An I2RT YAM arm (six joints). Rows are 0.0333 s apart.
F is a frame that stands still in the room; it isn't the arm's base.
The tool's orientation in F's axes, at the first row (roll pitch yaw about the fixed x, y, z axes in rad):
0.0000, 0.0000, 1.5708
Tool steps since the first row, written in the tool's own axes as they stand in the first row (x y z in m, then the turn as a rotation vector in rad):
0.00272, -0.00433, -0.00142, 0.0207, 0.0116, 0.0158
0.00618, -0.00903, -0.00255, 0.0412, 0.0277, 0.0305
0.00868, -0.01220, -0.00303, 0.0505, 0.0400, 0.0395
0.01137, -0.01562, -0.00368, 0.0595, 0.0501, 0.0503
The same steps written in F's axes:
0.00433, 0.00272, -0.00142, -0.0116, 0.0207, 0.0158
0.00903, 0.00618, -0.00255, -0.0277, 0.0412, 0.0305
0.01220, 0.00868, -0.00303, -0.0400, 0.0505, 0.0395
0.01562, 0.01137, -0.00368, -0.0501, 0.0595, 0.0503

